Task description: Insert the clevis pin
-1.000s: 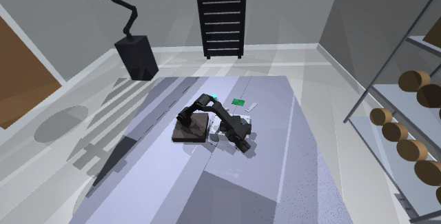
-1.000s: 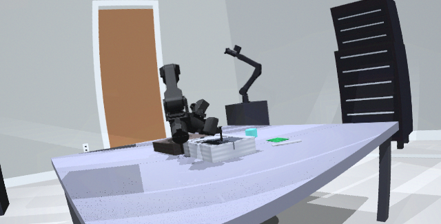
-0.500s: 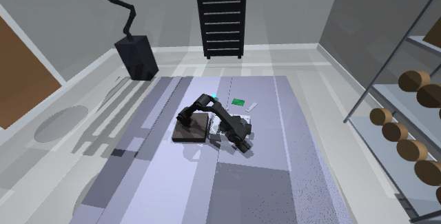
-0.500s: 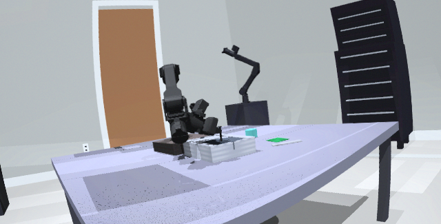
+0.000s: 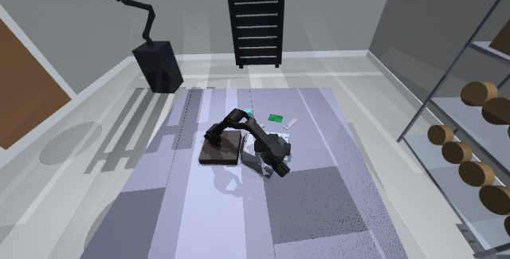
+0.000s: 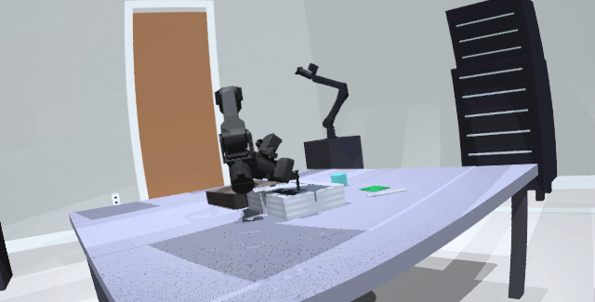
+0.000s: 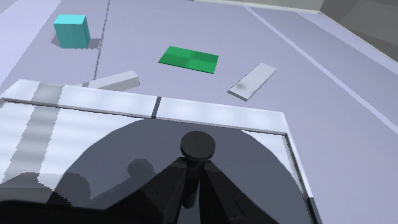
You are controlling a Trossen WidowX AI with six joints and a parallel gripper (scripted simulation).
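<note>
Right now the clevis pin is 10 mm below my gripper tip. The rest, counted from my gripper tip: disc: 40 mm below; pale flat bar: 240 mm to the left, 110 mm ahead, 90 mm below; steel tray: 50 mm below, 40 mm behind.
</note>
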